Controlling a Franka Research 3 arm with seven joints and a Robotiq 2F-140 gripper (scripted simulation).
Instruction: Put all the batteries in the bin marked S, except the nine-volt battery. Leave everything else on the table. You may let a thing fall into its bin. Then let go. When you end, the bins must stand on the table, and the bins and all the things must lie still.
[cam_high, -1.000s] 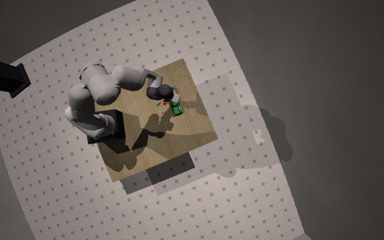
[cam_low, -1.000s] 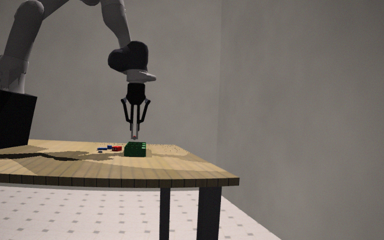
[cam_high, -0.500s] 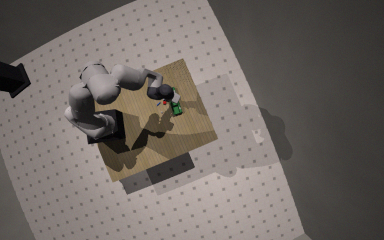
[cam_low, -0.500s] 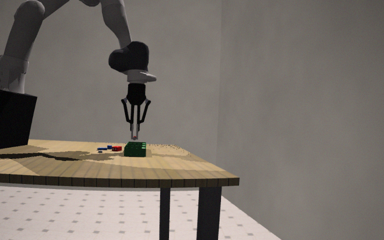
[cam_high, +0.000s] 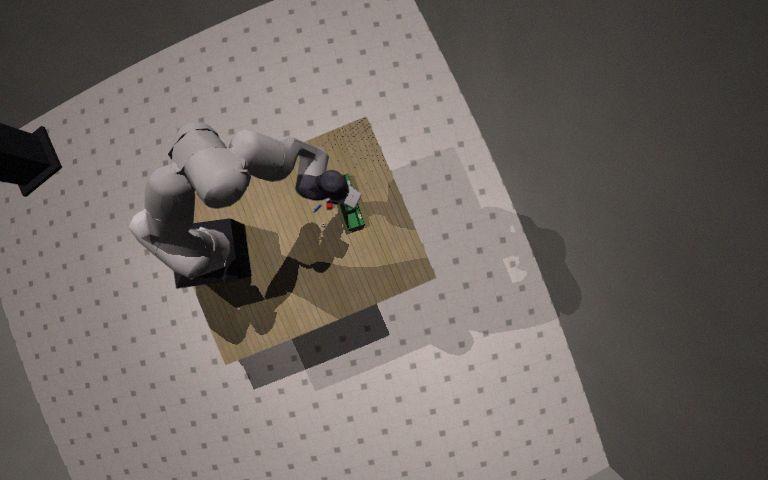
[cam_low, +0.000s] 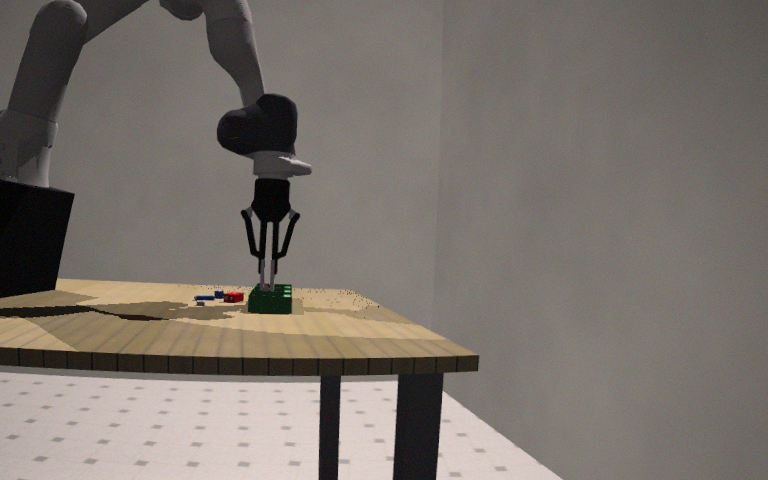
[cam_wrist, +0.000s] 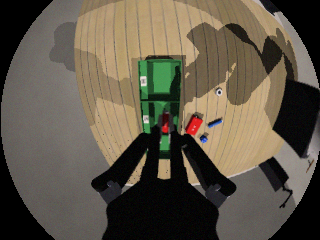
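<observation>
Right now my hand is 10 mm short of the green bin row and 50 mm above it. From my hand the other things lie so: grey button cell (140 mm behind, 30 mm to the right, 60 mm below); then red block-shaped battery (70 mm behind, 30 mm to the left, 50 mm below); then blue battery (130 mm behind, 50 mm to the left, 60 mm below).
</observation>
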